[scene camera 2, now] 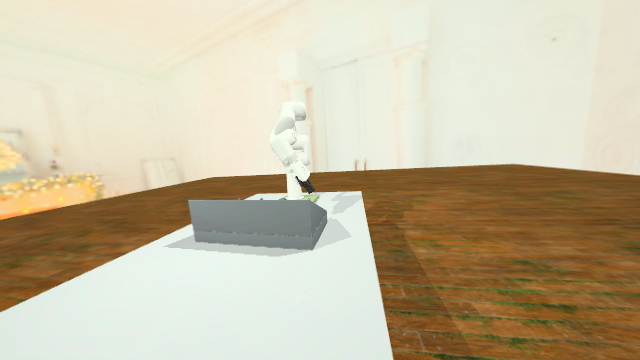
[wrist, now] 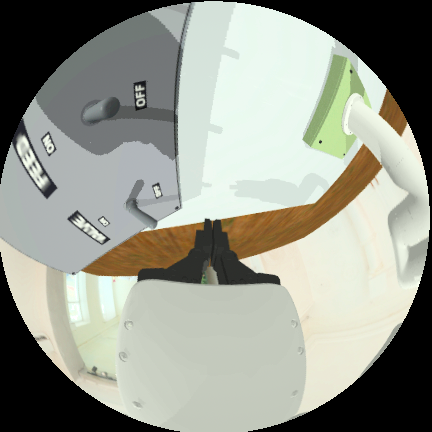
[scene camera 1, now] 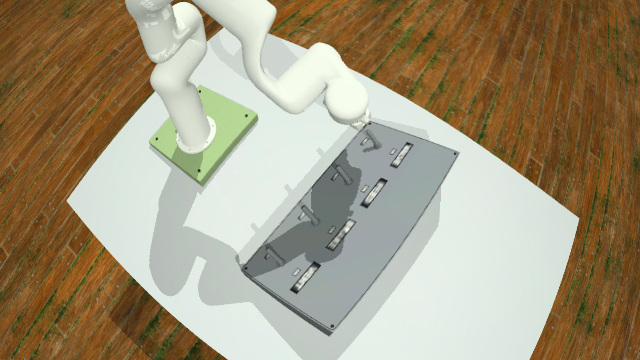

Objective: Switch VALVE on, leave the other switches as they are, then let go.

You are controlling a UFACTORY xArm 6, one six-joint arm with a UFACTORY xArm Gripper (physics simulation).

Labels:
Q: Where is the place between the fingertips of my gripper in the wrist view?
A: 210,229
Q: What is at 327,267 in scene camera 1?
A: A grey switch panel.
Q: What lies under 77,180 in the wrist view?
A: A grey switch panel.

